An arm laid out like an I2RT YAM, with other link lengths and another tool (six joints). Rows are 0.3 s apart.
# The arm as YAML. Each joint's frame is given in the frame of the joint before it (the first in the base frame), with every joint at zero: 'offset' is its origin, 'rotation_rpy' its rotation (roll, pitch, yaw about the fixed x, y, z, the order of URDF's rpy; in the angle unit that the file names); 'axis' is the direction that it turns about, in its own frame. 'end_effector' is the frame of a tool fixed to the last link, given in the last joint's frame.
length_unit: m
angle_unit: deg
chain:
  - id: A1
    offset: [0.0, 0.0, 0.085]
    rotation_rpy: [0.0, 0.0, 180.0]
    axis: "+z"
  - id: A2
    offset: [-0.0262, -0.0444, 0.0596]
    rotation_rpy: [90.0, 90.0, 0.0]
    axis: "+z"
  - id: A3
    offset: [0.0, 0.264, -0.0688]
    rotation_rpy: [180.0, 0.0, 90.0]
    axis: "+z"
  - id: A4
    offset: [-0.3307, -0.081, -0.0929]
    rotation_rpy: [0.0, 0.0, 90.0]
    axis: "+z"
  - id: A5
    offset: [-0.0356, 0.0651, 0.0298]
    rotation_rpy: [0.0, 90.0, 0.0]
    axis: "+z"
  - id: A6
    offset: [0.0, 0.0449, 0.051]
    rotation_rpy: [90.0, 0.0, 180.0]
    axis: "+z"
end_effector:
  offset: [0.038, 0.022, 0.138]
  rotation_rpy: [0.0, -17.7, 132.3]
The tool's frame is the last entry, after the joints.
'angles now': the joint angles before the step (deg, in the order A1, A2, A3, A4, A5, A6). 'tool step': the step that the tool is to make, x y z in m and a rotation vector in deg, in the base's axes. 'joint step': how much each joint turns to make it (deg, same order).
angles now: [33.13 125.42 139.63 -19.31 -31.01 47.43]
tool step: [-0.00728 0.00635 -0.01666 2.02 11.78 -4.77]
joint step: [1.41 1.07 1.52 -4.29 5.13 10.15]
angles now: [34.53 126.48 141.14 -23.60 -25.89 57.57]
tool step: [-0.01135 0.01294 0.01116 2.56 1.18 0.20]
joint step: [1.41 0.07 0.86 1.12 0.81 3.23]
